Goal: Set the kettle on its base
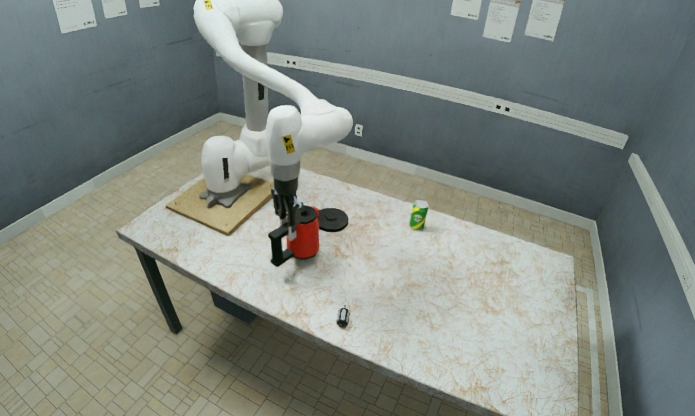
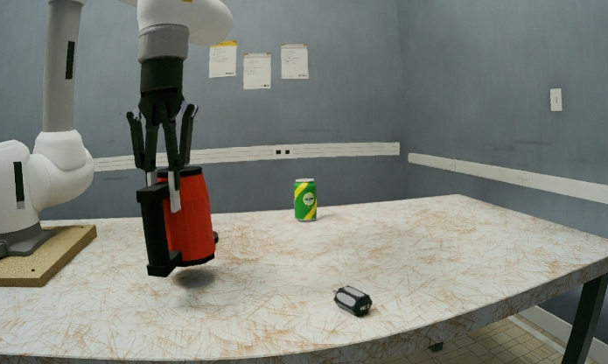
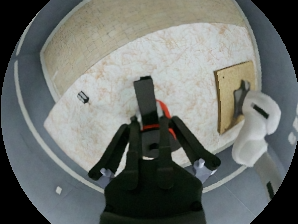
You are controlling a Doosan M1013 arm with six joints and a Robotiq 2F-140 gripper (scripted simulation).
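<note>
Right now the red kettle is 5 cm below my hand, 3 cm to the left of it and 1 cm ahead of it. Also, from my hand: yellow can (46 cm to the left, 36 cm ahead, 12 cm below); then small black object (27 cm ahead, 17 cm below, 12 cm to the right); then kettle base (32 cm to the left, 17 cm below, 2 cm ahead).
</note>
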